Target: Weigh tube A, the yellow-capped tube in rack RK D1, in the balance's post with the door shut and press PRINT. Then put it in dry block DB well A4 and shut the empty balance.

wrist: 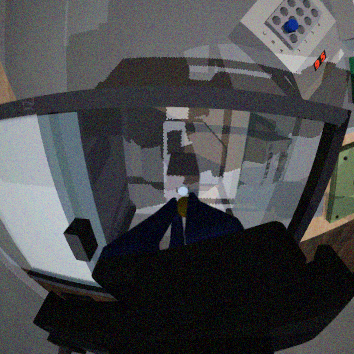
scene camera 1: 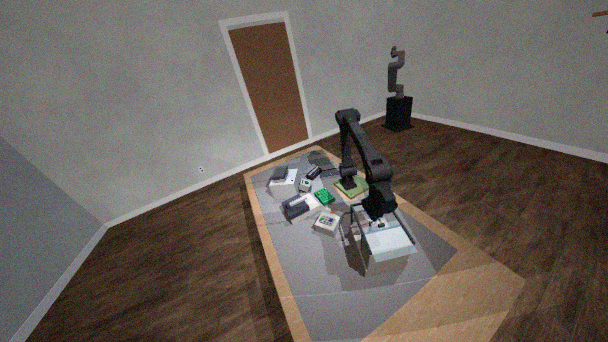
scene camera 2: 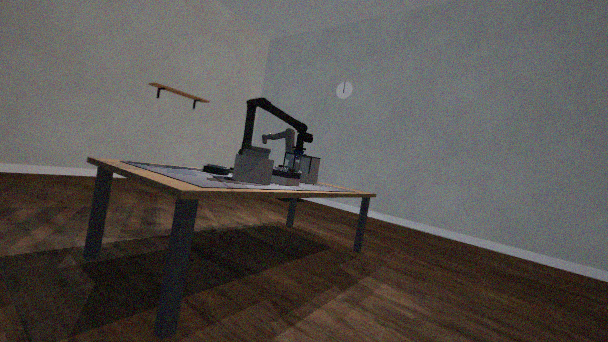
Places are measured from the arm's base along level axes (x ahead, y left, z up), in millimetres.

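Where they show: gripper, fingertip midpoint: (wrist: pixel 184 200) (scene camera 1: pixel 373 220) (scene camera 2: pixel 297 159); arm's base at its link origin: (scene camera 1: pixel 347 183).
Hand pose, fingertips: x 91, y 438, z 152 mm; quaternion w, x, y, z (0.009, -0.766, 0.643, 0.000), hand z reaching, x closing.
Note:
Each offset is from my fingertips to the top centre of the thing. "spot": to the spot under its first point.
My gripper (wrist: pixel 184 200) (scene camera 2: pixel 299 152) is shut on the yellow-capped tube A {dx +0, dy +1, dz +11 mm} (wrist: pixel 183 206), whose pale lower end points down between the dark blue fingers. It is over the balance (scene camera 1: pixel 389 241) (wrist: pixel 210 97), within the outline of its dark top frame. The glass door panel with a black handle {dx +21, dy +120, dz +54 mm} (wrist: pixel 81 239) lies to the left in the wrist view, away from the tube. A dark block like the post {spot: dx +14, dy +0, dz -43 mm} (wrist: pixel 182 164) shows just beyond the tube tip; the depth between them cannot be told. Dry block DB {dx +147, dy -183, dz -99 mm} (scene camera 1: pixel 327 220) (wrist: pixel 309 44) reads 95 and holds a blue-capped tube {dx +149, dy -145, dz -81 mm} (wrist: pixel 291 25).
A green rack {dx +104, dy -399, dz -138 mm} (scene camera 1: pixel 324 196) stands beyond the dry block. A dark-and-white device {dx +276, dy -356, dz -67 mm} (scene camera 1: pixel 298 206) and a white box-shaped device {dx +286, dy -581, dz +21 mm} (scene camera 1: pixel 284 186) stand to its left. A green board (scene camera 1: pixel 356 185) (wrist: pixel 342 186) lies by the arm's base. The balance's frame bars surround the gripper closely.

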